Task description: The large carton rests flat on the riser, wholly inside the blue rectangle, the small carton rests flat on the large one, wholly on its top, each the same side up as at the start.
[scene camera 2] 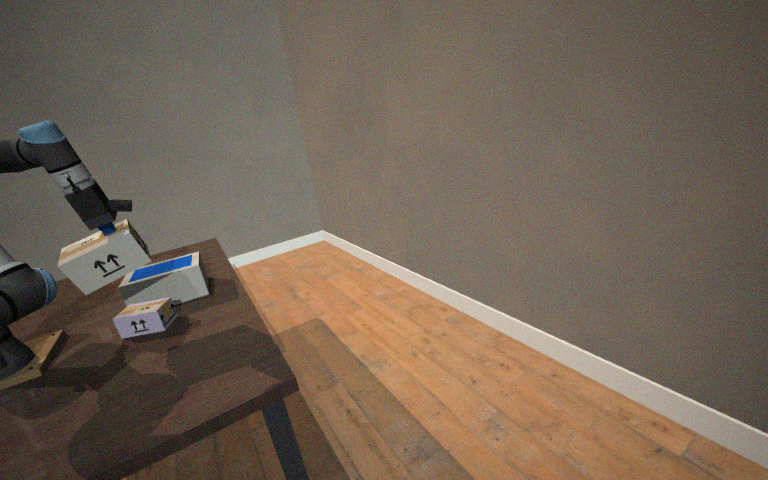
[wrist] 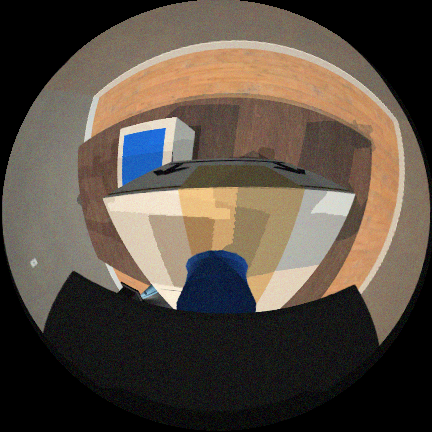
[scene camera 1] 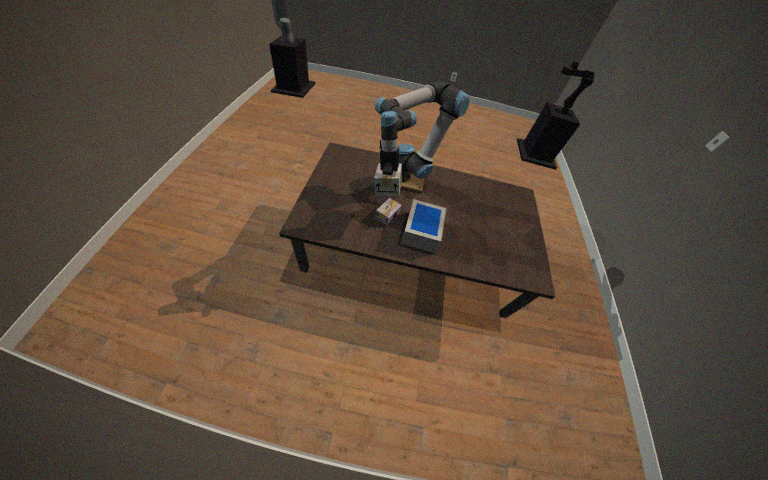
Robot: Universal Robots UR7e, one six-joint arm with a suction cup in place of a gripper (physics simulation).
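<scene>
My suction cup is on the taped top of the large carton and holds it in the air, about level, with its printed arrows pointing up. The grey-white riser stands on the table, with the blue rectangle on its top and no carton on it. The small lilac carton rests on the table beside the riser, arrows up; it does not show in the wrist view.
The dark wooden table carries the arm's light wooden base plate behind the cartons. Two black pedestals stand on the floor beyond the table.
</scene>
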